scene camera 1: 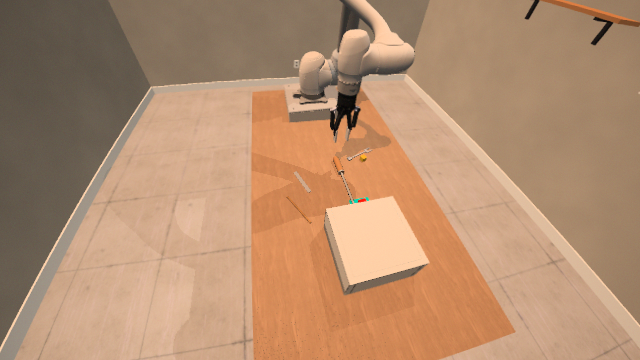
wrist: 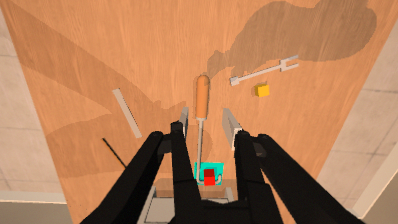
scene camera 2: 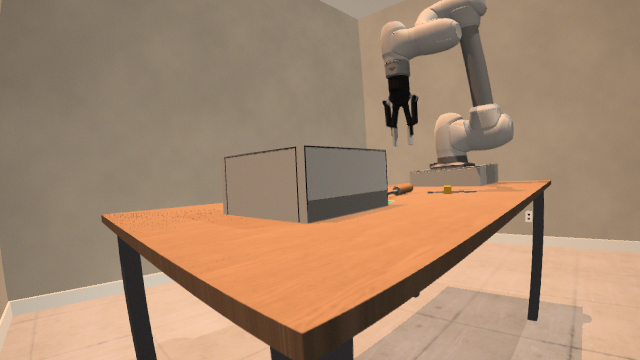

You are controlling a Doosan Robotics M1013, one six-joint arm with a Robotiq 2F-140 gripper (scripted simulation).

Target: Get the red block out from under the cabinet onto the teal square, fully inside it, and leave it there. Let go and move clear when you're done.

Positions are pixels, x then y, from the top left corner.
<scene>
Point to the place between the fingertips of my gripper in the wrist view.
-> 205,115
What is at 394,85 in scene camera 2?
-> My gripper.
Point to a screwdriver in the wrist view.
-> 202,94
</scene>
